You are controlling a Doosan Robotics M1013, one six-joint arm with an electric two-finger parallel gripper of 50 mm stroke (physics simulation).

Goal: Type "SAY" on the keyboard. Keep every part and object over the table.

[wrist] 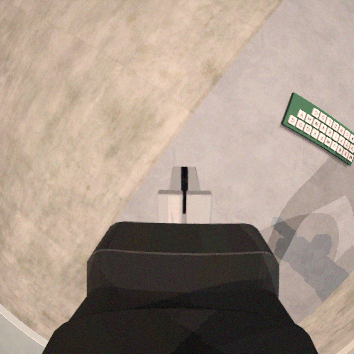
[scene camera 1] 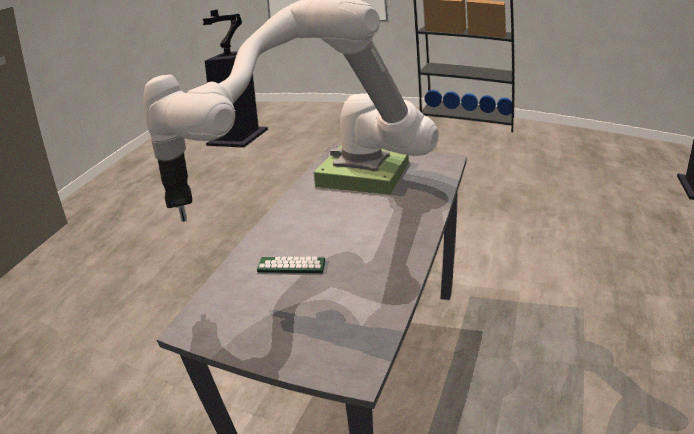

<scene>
gripper: wrist; scene camera 1
same spot on gripper: [wrist: 183,195] = [scene camera 1: 181,208]
</scene>
